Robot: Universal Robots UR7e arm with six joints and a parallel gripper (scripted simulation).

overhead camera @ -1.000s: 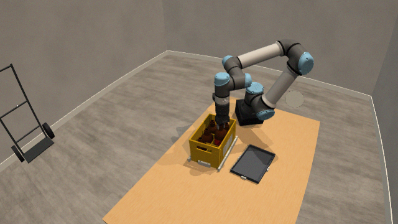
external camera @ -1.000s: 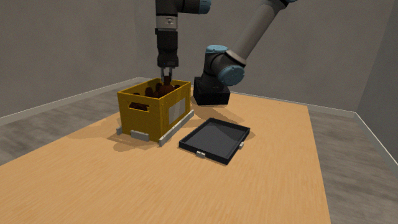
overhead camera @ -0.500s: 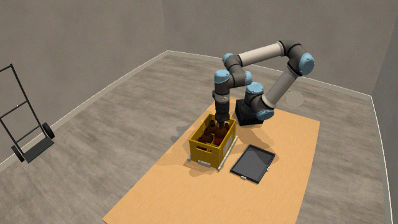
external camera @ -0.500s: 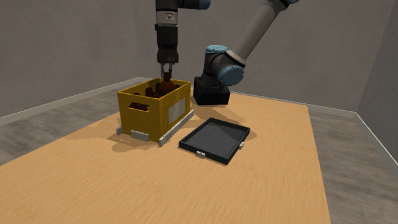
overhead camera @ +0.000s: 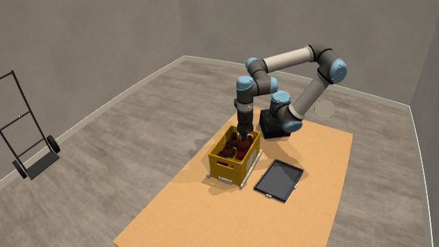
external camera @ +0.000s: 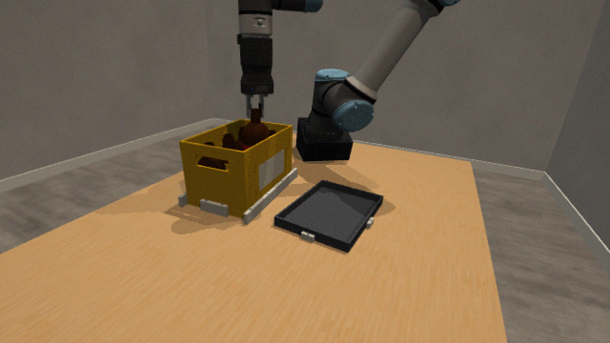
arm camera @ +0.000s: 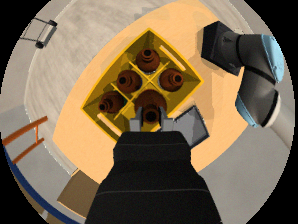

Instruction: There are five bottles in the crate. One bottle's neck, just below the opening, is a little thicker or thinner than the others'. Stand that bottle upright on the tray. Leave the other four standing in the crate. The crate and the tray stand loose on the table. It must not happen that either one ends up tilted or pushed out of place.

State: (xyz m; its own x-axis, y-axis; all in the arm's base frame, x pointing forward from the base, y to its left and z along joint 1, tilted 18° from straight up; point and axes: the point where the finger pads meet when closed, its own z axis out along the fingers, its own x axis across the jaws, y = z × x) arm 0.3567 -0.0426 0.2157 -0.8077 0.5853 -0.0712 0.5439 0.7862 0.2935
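Right now my hand is 70 mm above the bottle. Round my hand: yellow crate: 160 mm below, 40 mm to the right, 10 mm ahead; then dark tray: 230 mm to the left, 230 mm below, 20 mm behind.
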